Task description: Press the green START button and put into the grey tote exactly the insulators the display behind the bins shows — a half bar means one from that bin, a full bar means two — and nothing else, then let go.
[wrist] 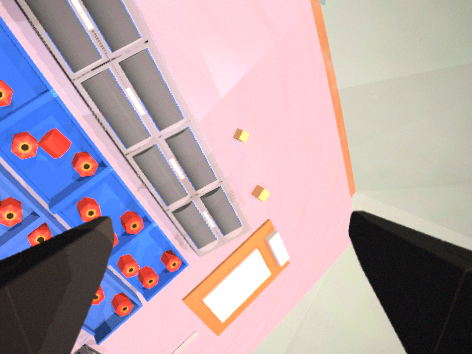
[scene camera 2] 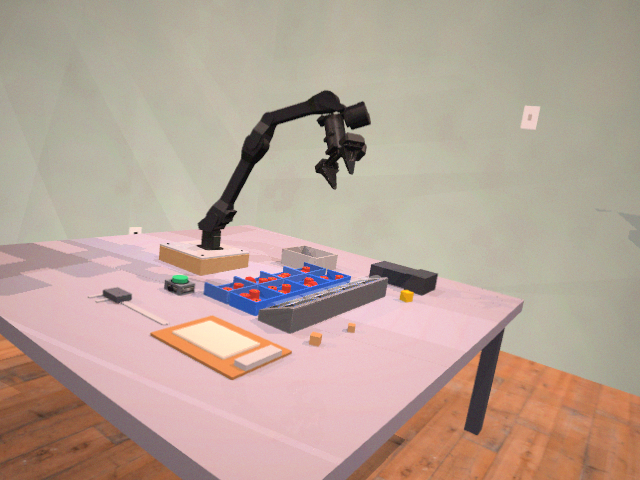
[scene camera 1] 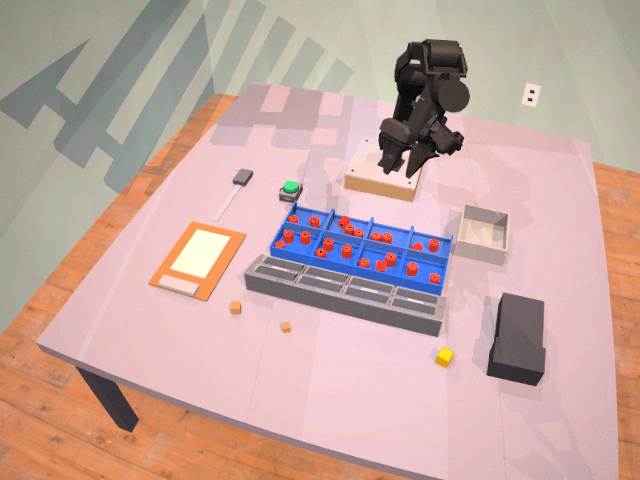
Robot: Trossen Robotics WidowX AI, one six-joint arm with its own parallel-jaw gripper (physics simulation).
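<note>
My gripper (scene camera 1: 398,173) (scene camera 2: 343,180) (wrist: 233,225) is open and empty, high above the table. The green START button (scene camera 1: 290,186) (scene camera 2: 179,279) stands on its dark housing left of the robot base. Blue bins (scene camera 1: 310,260) (scene camera 2: 242,304) (wrist: 55,112), in two rows, hold red insulators (scene camera 1: 346,251) (scene camera 2: 254,293) (wrist: 85,164), some upright and some lying. The grey display (scene camera 1: 341,303) (scene camera 2: 330,312) (wrist: 150,90) runs along the bins; its windows look grey, with a short white strip between each pair, and I make out no lit bars. The grey tote (scene camera 1: 480,251) (scene camera 2: 299,258) looks empty.
A black block (scene camera 1: 518,335) (scene camera 2: 403,277) and a yellow cube (scene camera 1: 444,357) (scene camera 2: 406,296) stand right of the display. Two small orange cubes lie beyond the display. An orange clipboard (scene camera 1: 227,258) (scene camera 2: 206,356) and a dark plug-like item (scene camera 1: 242,176) (scene camera 2: 117,295) lie at the left.
</note>
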